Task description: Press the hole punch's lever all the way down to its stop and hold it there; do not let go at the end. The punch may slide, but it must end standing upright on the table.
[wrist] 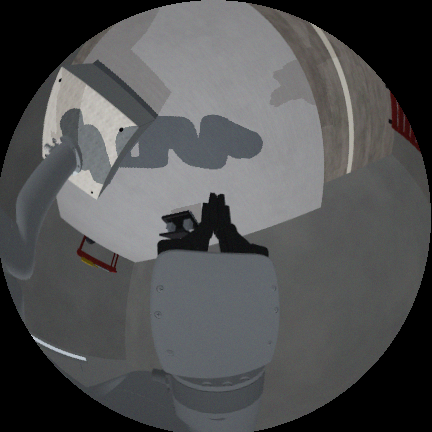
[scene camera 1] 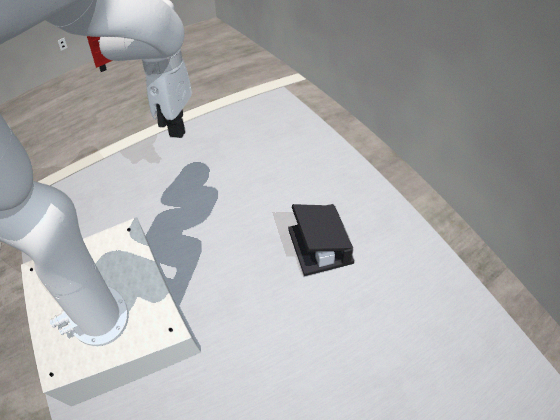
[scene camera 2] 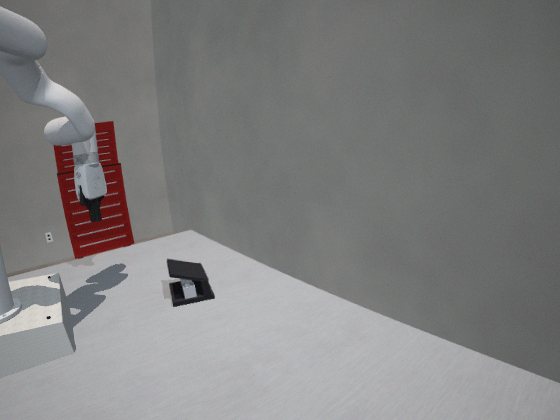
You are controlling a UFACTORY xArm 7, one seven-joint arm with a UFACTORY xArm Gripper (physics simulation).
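Places are measured from the arm's base along level axes (x ahead, y left, z up), in metres.
Pixels of known places: gripper, between the fingertips: (wrist: 214,201) (scene camera 1: 177,135) (scene camera 2: 96,221); arm's base, origin of its link: (wrist: 68,155) (scene camera 1: 98,316).
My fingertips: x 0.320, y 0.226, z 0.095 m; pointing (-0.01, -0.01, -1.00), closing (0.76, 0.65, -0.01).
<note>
Ahead of a thing's pixels: the offset from my fingertips to its top centre. Level surfaces: height alone.
The black hole punch {dy -0.292, dx +0.141, dz -0.100 m} (scene camera 1: 324,235) (scene camera 2: 189,281) (wrist: 179,225) stands upright on the table, right of the arm's base in the first scene view. Its broad flat lever {dy -0.292, dx +0.141, dz -0.100 m} (scene camera 1: 322,227) (scene camera 2: 187,269) is raised at a slant above the base plate, and a light grey block shows between them. My gripper (scene camera 1: 176,135) (scene camera 2: 96,220) (wrist: 214,201) is shut and empty, fingers pointing down. It hangs high above the table, well apart from the punch, up and left of it in both scene views. In the wrist view the punch shows just left of the fingers, partly close behind them.
The arm's base stands on a pale block (scene camera 1: 115,365) (scene camera 2: 30,345) (wrist: 105,115) on the table {dz -0.185 m} (scene camera 1: 425,320) (scene camera 2: 300,360) (wrist: 280,175). A grey wall (scene camera 1: 425,75) (scene camera 2: 350,125) rises beyond the table's far side. A red cabinet (scene camera 2: 102,240) stands behind the gripper in the second scene view.
</note>
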